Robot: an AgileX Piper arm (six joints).
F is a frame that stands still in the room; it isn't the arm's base.
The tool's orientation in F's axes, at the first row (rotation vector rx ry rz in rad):
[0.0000 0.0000 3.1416]
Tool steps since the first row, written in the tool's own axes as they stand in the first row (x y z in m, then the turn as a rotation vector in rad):
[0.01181 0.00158 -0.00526 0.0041 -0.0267 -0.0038]
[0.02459 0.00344 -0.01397 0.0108 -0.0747 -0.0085]
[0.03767 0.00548 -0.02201 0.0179 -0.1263 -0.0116]
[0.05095 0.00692 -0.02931 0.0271 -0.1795 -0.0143]
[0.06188 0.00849 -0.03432 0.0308 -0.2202 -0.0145]
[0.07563 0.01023 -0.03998 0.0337 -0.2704 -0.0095]
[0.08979 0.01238 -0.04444 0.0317 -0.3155 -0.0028]
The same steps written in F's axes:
[-0.01181 -0.00158 -0.00526 -0.0041 0.0267 -0.0038]
[-0.02459 -0.00344 -0.01397 -0.0108 0.0747 -0.0085]
[-0.03767 -0.00548 -0.02201 -0.0179 0.1263 -0.0116]
[-0.05095 -0.00692 -0.02931 -0.0271 0.1795 -0.0143]
[-0.06188 -0.00849 -0.03432 -0.0308 0.2202 -0.0145]
[-0.07563 -0.01023 -0.03998 -0.0337 0.2704 -0.0095]
[-0.08979 -0.01238 -0.04444 -0.0317 0.3155 -0.0028]

